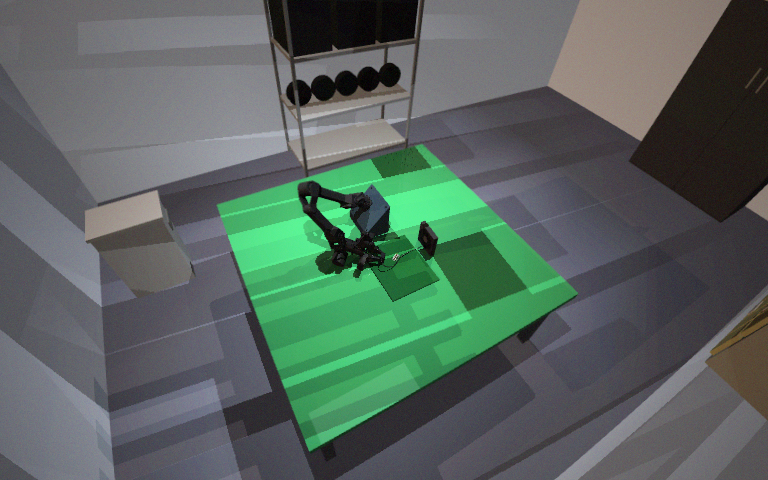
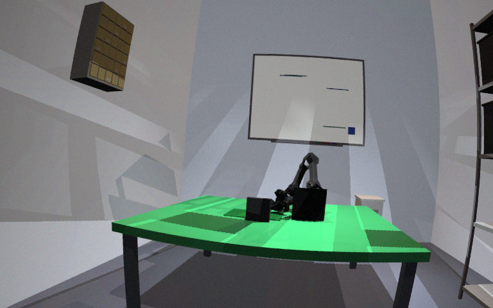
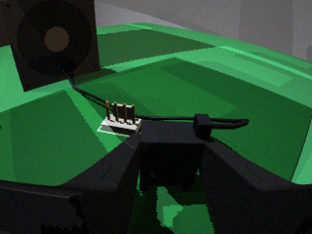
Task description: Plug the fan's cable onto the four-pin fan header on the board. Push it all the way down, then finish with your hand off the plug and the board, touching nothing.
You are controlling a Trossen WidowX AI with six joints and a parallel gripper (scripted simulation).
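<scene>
The fan plug lies 1 cm below my gripper tip. Also, from my gripper tip: dark green board: 6 cm to the left, 5 cm below, 5 cm ahead; then black fan: 22 cm to the left, 3 cm above.
</scene>
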